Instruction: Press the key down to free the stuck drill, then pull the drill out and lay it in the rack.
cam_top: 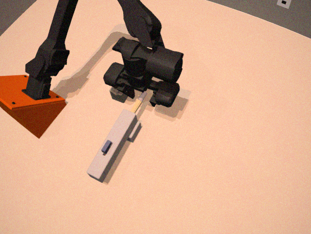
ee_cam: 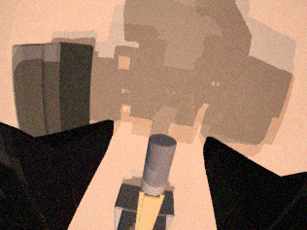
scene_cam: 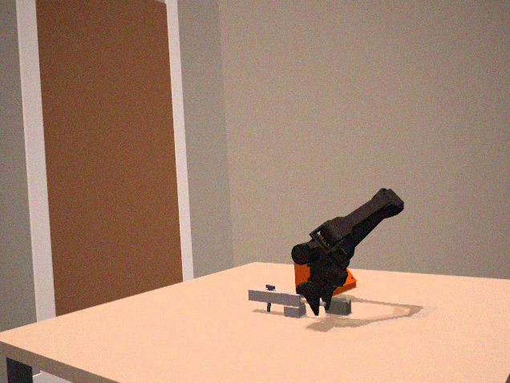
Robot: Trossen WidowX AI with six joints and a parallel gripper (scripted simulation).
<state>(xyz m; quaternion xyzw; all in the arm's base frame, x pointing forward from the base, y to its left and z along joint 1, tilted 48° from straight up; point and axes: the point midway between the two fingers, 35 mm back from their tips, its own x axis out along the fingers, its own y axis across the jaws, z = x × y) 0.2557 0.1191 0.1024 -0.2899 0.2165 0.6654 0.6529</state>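
My gripper tip is 10 mm short of the drill, 50 mm to the left of it and 30 mm below it. Round my gripper tip: small blue key 20 mm ahead, 180 mm to the right, 30 mm above; then long grey housing 20 mm ahead, 150 mm to the right, 30 mm above; then grey rack 80 mm behind, 10 mm to the left.
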